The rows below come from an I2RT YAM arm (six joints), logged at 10 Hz.
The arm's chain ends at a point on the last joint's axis. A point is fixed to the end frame.
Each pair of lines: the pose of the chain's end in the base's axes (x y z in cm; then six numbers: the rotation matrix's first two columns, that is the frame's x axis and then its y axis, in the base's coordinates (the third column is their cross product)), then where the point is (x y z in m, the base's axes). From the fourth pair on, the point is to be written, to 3 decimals.
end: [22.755, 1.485, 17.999, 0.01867, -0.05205, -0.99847, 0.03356, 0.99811, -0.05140]
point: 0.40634 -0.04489 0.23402
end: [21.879, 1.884, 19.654, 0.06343, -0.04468, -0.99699, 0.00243, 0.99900, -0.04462]
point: 0.39697 -0.03531 0.25795
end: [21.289, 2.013, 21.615, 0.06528, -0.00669, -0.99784, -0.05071, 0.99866, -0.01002]
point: 0.39373 -0.02656 0.27590
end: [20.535, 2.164, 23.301, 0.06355, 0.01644, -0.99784, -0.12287, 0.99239, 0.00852]
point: 0.389 -0.013 0.292
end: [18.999, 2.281, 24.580, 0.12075, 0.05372, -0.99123, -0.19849, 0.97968, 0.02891]
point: 0.372 0.000 0.315
